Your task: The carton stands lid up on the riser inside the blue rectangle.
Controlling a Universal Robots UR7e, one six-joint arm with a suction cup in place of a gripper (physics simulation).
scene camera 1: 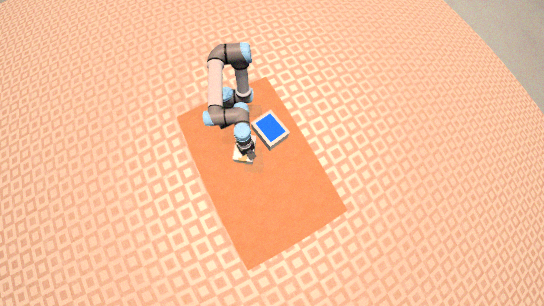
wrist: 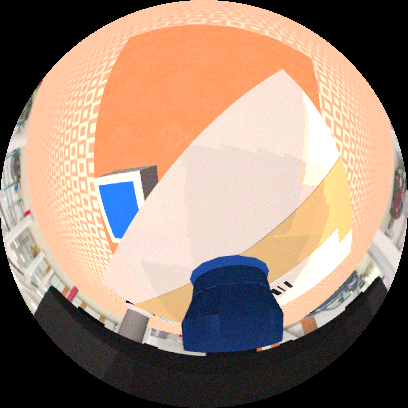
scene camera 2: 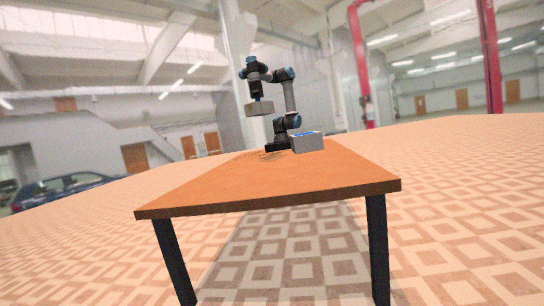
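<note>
The carton is a pale box with a tan tape strip across its upper face and a white label with black bars. My gripper, a blue suction cup, is on the taped upper face and holds the carton in the air, roughly level. The cup is hidden in scene camera 1. The riser is a grey block with a white top. The blue rectangle is on that top. The carton is beside the riser and higher, apart from it. Its underside is hidden.
The riser stands on the orange-brown table, close to the arm's black base. The upper arm and forearm rise over the back of the table. The table's edges show in both scene views.
</note>
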